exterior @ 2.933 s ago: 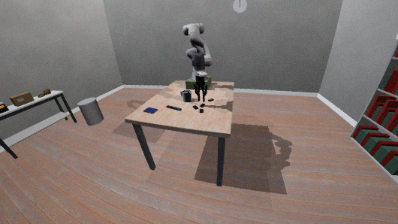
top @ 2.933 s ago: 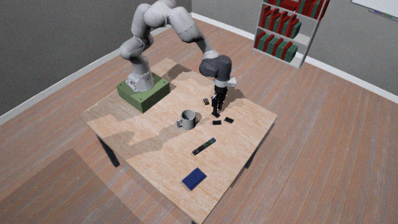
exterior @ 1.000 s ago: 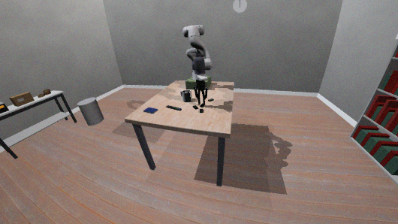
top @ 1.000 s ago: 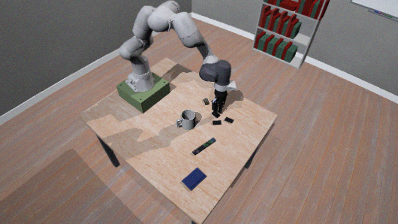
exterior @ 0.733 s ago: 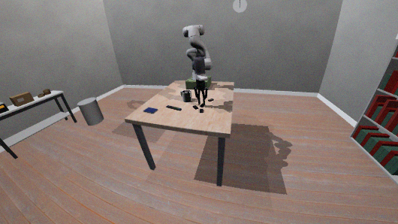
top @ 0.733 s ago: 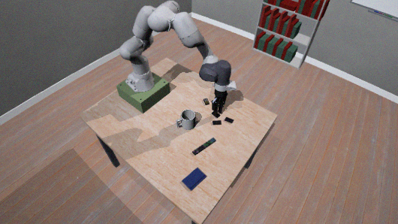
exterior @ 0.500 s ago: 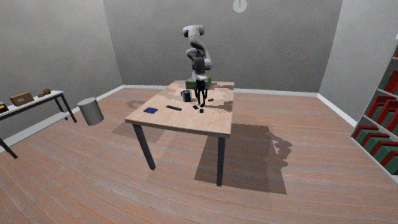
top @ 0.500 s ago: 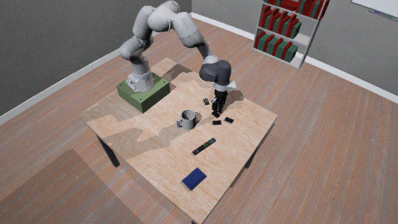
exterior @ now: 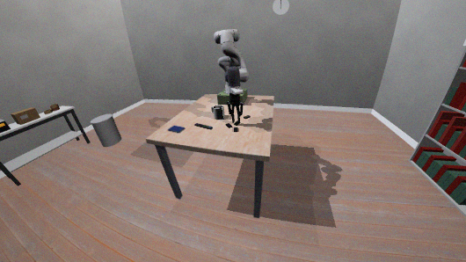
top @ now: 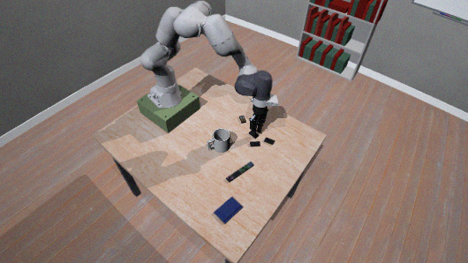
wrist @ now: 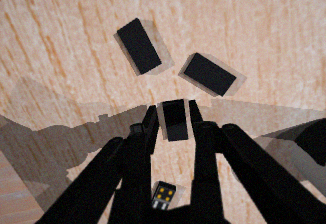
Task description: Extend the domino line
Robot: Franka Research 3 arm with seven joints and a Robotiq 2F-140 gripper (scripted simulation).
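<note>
Right now the black domino is 5 cm below my hand and 2 cm behind it. Round my hand: blue book 46 cm to the right, 15 cm ahead, 5 cm below; grey mug 19 cm to the right, 12 cm behind, 1 cm below.
</note>
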